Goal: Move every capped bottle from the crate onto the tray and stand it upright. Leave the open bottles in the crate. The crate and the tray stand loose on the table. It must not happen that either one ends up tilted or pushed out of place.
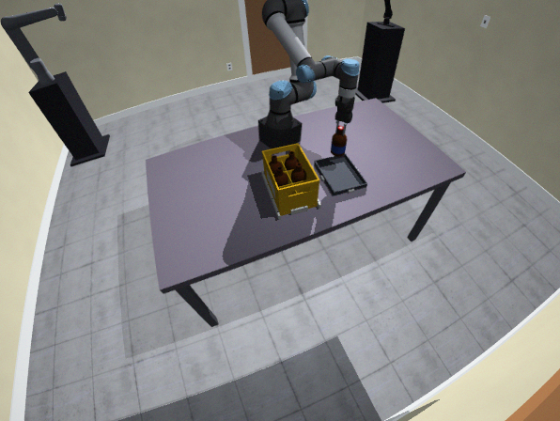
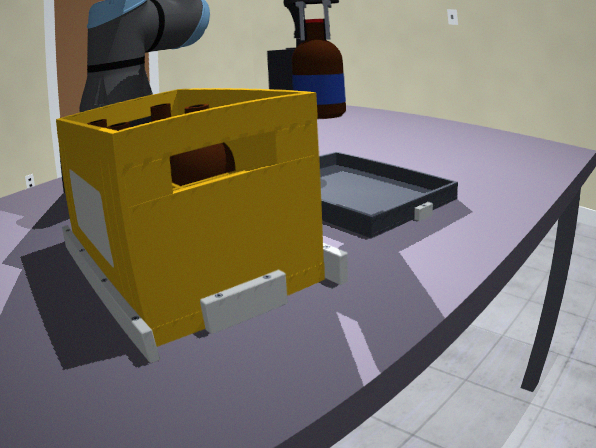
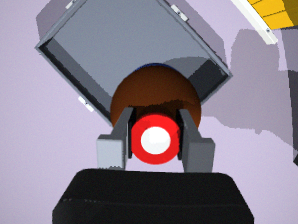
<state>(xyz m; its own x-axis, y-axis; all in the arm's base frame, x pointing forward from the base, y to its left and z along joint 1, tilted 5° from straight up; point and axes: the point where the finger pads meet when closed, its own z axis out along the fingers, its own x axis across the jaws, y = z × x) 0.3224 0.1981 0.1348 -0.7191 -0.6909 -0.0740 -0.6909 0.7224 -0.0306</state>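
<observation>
The dark tray is 23 cm below my hand and 6 cm ahead of it. From my hand the other things lie so: yellow crate: 29 cm to the right, 16 cm below, 7 cm ahead.
</observation>
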